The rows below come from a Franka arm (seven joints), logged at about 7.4 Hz.
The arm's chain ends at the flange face. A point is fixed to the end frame.
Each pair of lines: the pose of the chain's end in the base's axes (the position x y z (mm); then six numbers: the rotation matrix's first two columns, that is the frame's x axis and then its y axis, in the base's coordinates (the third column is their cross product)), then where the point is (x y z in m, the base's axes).
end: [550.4 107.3 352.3 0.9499 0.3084 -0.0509 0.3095 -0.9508 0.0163]
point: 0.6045 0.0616 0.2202
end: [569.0 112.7 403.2 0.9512 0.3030 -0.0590 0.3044 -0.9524 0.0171]
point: 0.6218 0.0663 0.2708
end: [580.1 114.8 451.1 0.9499 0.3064 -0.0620 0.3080 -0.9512 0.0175]
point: 0.6327 0.0684 0.3187
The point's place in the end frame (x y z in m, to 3 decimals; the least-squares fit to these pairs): 0.044 0.058 0.131
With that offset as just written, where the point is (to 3 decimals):
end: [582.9 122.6 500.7 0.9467 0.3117 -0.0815 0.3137 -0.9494 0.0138]
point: 0.633 0.076 0.367
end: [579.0 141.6 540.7 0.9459 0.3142 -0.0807 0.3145 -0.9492 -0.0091]
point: 0.628 0.098 0.406
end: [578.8 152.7 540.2 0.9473 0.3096 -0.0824 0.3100 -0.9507 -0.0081]
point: 0.628 0.109 0.406
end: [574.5 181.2 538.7 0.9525 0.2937 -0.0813 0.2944 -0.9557 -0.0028]
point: 0.623 0.136 0.404
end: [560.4 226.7 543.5 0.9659 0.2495 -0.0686 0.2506 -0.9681 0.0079]
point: 0.609 0.178 0.410
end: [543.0 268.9 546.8 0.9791 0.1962 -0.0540 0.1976 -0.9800 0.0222]
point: 0.591 0.216 0.415
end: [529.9 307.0 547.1 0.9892 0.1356 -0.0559 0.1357 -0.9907 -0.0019]
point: 0.574 0.255 0.414
